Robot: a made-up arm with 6 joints.
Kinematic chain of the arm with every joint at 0, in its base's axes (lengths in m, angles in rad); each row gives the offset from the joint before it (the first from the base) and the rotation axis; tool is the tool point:
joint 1: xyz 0 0 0.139 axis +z
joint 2: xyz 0 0 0 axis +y
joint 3: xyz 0 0 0.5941 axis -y
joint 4: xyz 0 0 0 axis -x
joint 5: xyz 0.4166 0 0 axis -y
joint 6: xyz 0 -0.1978 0 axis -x
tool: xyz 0 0 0
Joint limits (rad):
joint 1: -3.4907..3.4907
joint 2: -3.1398..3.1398
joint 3: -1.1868..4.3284
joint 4: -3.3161..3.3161
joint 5: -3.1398..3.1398
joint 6: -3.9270..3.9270
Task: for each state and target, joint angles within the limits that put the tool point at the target. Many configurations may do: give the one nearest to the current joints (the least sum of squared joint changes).
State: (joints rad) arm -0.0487 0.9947 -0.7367 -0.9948 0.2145 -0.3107
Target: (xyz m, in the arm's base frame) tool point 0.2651 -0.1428 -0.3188
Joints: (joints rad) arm -0.0919 1.7919 -0.1604 -0.9325 0.2145 -0.3107
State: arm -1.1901 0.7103 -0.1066 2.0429 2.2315 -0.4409
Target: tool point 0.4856 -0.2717 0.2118
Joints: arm -0.7583 0.6467 -0.8302 2.3336 2.2315 -0.4409
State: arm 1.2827 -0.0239 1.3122 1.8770 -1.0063 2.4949
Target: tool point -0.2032 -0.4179 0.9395
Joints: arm 1.2304 -0.0908 2.1480 1.8370 -1.0063 2.4949
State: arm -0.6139 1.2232 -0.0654 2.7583 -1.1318 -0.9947
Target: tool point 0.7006 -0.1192 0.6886
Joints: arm -0.4168 0.4574 0.2769 2.6529 -1.1318 -0.9947
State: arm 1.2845 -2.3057 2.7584 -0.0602 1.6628 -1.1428
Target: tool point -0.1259 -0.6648 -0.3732
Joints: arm 1.0870 -1.7402 2.8351 -0.0231 1.6628 -1.1428
